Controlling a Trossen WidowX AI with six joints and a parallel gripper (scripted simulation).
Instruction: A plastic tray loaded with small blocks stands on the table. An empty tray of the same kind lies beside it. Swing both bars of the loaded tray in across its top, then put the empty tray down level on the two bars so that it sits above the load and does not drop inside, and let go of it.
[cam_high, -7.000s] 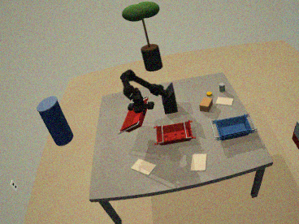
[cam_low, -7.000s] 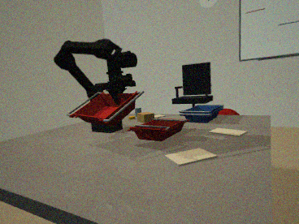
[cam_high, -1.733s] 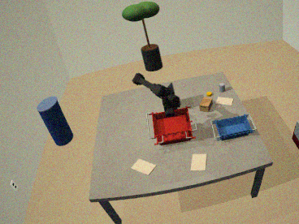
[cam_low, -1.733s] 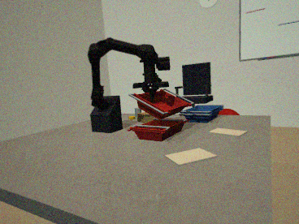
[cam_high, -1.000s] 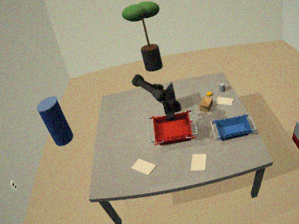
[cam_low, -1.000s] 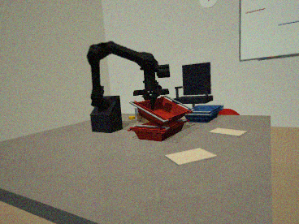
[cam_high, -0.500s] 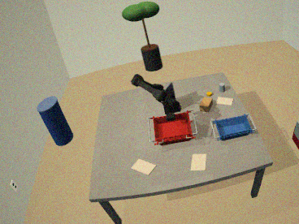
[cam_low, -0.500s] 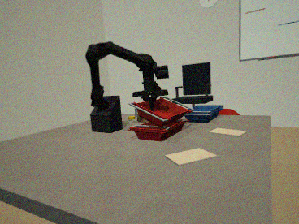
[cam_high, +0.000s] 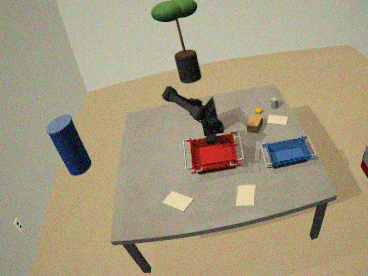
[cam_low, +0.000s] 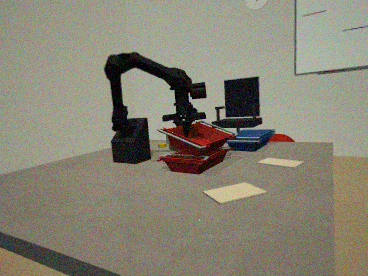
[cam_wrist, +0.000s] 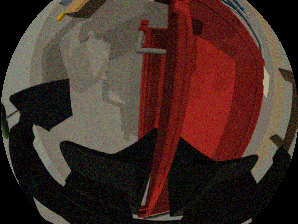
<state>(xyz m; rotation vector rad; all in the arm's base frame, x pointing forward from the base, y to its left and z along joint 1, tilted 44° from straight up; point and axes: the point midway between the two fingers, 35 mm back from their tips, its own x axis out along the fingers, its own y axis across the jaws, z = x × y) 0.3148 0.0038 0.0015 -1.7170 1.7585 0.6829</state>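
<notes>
The red tray is 8 cm ahead of my gripper tip and 1 cm above it. From my gripper tip the other things lie so: grey cylinder (53 cm to the left, 43 cm behind, 9 cm below); then small yellow piece (40 cm behind, 39 cm to the left, 11 cm below); then tan block (31 cm to the left, 23 cm behind, 9 cm below).
</notes>
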